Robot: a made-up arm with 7 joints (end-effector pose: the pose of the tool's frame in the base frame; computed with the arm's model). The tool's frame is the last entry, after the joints.
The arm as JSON. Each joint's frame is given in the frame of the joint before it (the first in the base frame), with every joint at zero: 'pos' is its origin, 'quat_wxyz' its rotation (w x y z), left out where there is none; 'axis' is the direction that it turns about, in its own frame. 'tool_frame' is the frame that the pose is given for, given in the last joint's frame.
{
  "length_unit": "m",
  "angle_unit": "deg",
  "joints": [
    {
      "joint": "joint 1",
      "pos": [
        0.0,
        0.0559,
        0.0
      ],
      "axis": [
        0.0,
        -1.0,
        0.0
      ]
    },
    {
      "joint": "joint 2",
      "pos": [
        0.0,
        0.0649,
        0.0
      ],
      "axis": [
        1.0,
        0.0,
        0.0
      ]
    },
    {
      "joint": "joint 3",
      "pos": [
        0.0,
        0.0,
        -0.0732
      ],
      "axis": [
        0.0,
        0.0,
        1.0
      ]
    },
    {
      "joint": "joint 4",
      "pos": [
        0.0,
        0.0,
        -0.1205
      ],
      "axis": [
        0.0,
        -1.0,
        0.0
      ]
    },
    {
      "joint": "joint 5",
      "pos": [
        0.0,
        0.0,
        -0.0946
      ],
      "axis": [
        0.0,
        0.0,
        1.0
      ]
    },
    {
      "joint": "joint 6",
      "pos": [
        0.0,
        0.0,
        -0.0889
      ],
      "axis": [
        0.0,
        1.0,
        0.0
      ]
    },
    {
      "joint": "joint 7",
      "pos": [
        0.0,
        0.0,
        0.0
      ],
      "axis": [
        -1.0,
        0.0,
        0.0
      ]
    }
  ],
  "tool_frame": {
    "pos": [
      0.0,
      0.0,
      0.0
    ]
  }
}
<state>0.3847 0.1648 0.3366 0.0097 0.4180 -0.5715 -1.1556</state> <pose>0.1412 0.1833 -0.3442 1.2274 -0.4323 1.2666</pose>
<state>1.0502 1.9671 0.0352 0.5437 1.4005 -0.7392 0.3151</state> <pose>-0.0729 0.4431 0.1512 -1.4791 2.5516 -0.3631</pose>
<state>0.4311 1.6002 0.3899 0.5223 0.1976 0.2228 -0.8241</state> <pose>0.0581 0.4724 0.0764 2.2044 -0.8433 1.0381</pose>
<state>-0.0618 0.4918 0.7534 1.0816 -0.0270 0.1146 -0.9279</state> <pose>0.1059 0.3507 -0.2014 1.6440 -0.8027 0.9095</pose>
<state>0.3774 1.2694 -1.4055 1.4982 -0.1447 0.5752 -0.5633</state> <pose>0.1142 0.2649 -0.2063 1.1832 -0.6020 -1.4568</pose>
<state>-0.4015 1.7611 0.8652 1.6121 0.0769 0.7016 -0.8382</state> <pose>0.1768 0.2772 0.1121 2.3665 -1.4699 -0.0041</pose>
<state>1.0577 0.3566 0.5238 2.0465 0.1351 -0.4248 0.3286</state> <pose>0.1341 0.2355 0.0866 -0.7498 2.6295 0.1695</pose>
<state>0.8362 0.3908 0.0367 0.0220 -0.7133 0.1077 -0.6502</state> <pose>0.2614 0.2646 -0.2307 1.2766 -0.7249 -0.2348</pose>
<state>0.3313 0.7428 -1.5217 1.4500 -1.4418 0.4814 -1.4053</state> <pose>0.1002 0.1327 -0.2638 -0.9825 2.3234 1.2418</pose>
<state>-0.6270 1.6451 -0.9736 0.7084 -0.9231 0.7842 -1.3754</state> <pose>0.0111 0.4603 -0.0991 -1.1050 0.2474 2.4322</pose>
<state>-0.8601 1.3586 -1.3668 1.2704 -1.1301 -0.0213 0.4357</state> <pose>-0.1436 0.3271 -0.1705 -1.0236 0.9062 -2.5140</pose>
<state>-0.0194 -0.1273 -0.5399 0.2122 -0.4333 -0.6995 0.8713</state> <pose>0.0260 0.0537 -0.3681 -1.2156 -0.4815 -1.2565</pose>
